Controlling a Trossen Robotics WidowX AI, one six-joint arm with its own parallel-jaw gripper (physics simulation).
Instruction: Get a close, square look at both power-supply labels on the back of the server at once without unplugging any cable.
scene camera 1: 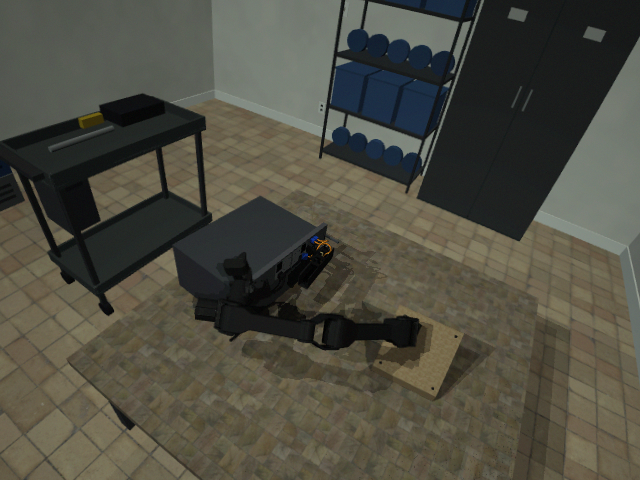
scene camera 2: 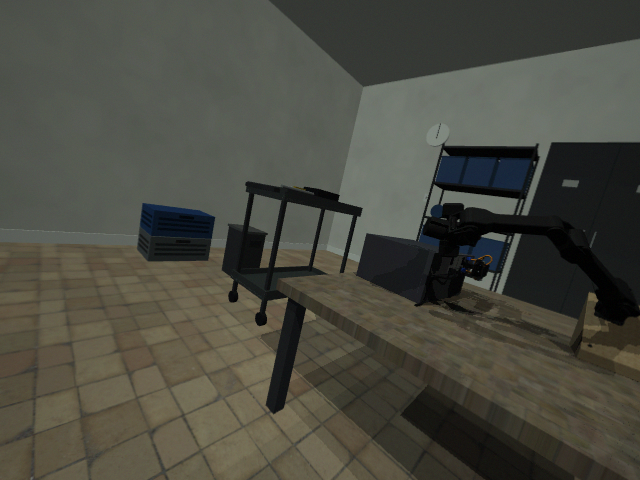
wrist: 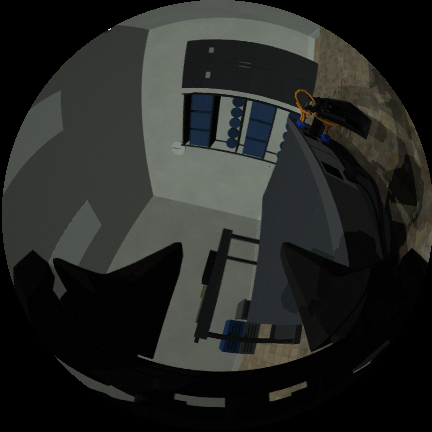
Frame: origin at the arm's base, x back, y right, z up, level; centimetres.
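Seen in the pictures: gripper, fingertip midpoint: (scene camera 1: 247, 260) (wrist: 232, 249); arm's base, link origin: (scene camera 1: 408, 328) (scene camera 2: 610, 312).
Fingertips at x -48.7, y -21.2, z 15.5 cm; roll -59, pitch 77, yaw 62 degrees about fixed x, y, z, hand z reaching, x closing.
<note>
Offsets run from my fingertips to a thing's middle. "spot": to the spot under its first point.
The grey server (scene camera 1: 248, 232) (scene camera 2: 395, 260) (wrist: 287, 215) sits on the table. Its back panel (scene camera 1: 293, 259) (wrist: 357, 187) carries orange cables {spot: dz -11.6, dx +8.3, dy +32.8 cm} (scene camera 1: 323, 246) (scene camera 2: 484, 258) (wrist: 303, 93) with blue plugs at the far end, and dark cables at the near end. The wrist view sees this panel at a steep, grazing slant, dark and partly shadowed; neither power-supply label can be made out in any view. My gripper (wrist: 232, 249) is open and empty, at the server's near rear corner. In the wrist view its right finger overlaps the server's top and back edge. Finger contact cannot be told.
A black hinged-looking part {spot: dz -14.8, dx +11.2, dy +24.3 cm} (scene camera 1: 316, 268) (wrist: 350, 117) sticks out behind the server by the orange cables. The arm's base stands on a wooden board (scene camera 1: 439, 369). A cart (scene camera 1: 201, 122) (scene camera 2: 283, 194) stands beyond the server. A shelf rack (scene camera 1: 331, 77) and dark cabinet (scene camera 1: 516, 134) stand behind.
</note>
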